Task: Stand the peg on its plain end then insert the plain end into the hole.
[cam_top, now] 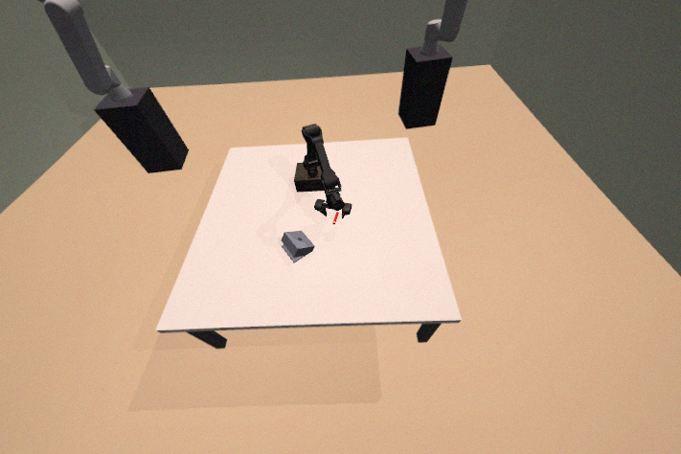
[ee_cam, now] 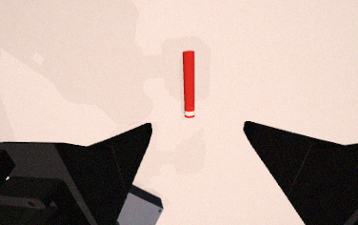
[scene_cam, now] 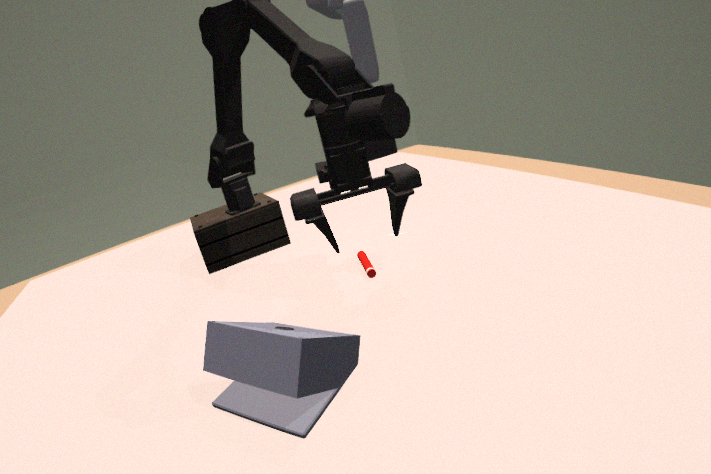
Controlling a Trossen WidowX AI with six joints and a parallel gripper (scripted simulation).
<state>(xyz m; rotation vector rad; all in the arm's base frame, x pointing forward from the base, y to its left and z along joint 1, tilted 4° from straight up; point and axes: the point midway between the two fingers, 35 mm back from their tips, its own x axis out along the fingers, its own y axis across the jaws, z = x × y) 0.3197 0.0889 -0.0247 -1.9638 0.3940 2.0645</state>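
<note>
Right now the red peg is 2 cm behind my gripper tip and 5 cm below it. From my gripper tip the other things lie so: flat grey base plate 13 cm ahead, 22 cm to the right, 5 cm below; then grey sloped panel 12 cm ahead, 20 cm to the right, 2 cm below.
</note>
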